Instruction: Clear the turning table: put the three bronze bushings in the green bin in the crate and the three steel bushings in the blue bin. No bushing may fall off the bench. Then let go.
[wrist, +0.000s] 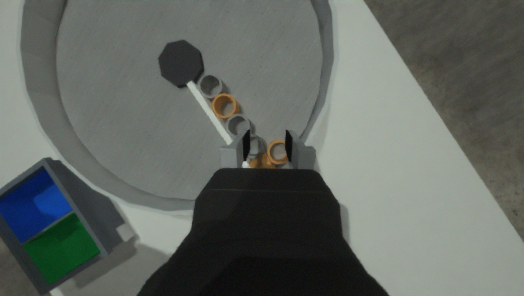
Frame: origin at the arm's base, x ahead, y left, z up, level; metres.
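Where they show: gripper, fingertip midpoint: (267, 139).
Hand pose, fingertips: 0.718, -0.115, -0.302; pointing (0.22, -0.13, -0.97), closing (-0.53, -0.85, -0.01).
Note:
After its pixels a point has its place, as x, y, z.
My gripper (267, 139) @[0.718, -0.115, -0.302] is open and empty, above the bushings near the turning table's lower right rim. Three steel bushings, one (211, 86) near the dark hub, one (238, 125) in the middle and one (255, 146) @[0.720, -0.094, -0.361] beside the left finger, stand in a row along the white bar. A bronze bushing (225, 106) stands between the first two. Another bronze bushing (277, 152) stands upright beside the right finger, partly covered by it. A third bronze bushing (260, 162) @[0.698, -0.092, -0.331] shows partly below them, cut off by the gripper body. The turning table (125, 130) @[0.845, 0.064, -0.361] is grey and round.
The crate (88, 217) @[0.765, 0.207, -0.369] stands at the lower left, with the blue bin (27, 210) @[0.843, 0.346, -0.397] above the green bin (62, 250) @[0.745, 0.345, -0.405]. A raised wall (42, 90) @[0.950, 0.126, -0.346] surrounds the turning table. The dark hub (181, 63) @[0.874, -0.067, -0.353] and white bar (209, 111) @[0.789, -0.070, -0.332] stand up on it. The bench edge runs along the right.

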